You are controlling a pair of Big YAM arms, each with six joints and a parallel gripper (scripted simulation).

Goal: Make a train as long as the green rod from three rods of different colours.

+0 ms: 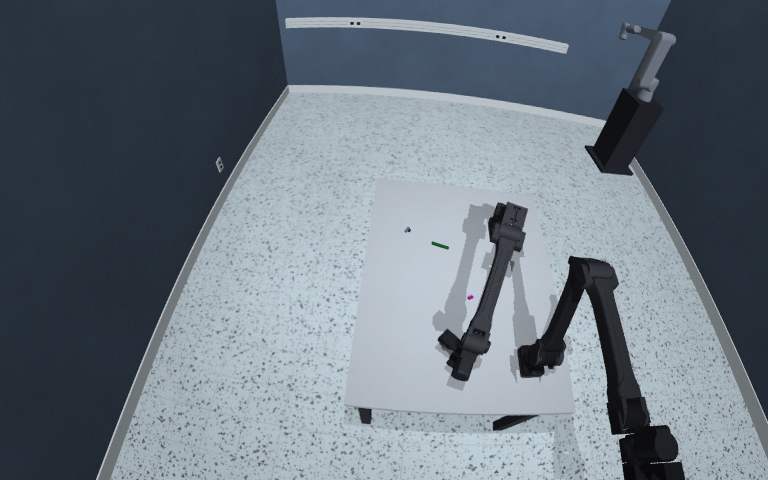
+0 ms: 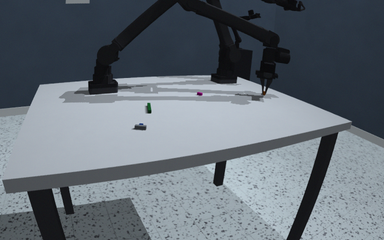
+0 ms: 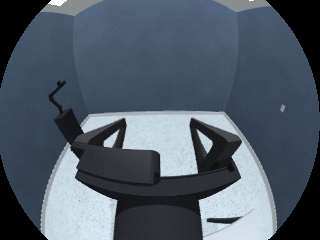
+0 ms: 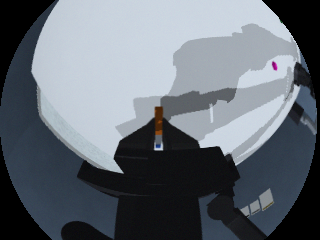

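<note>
Right now my right hand is right at the orange rod. Round my right hand: magenta rod: 290 mm to the right, 90 mm behind, 10 mm below; then green rod: 560 mm to the right, 10 mm below.
</note>
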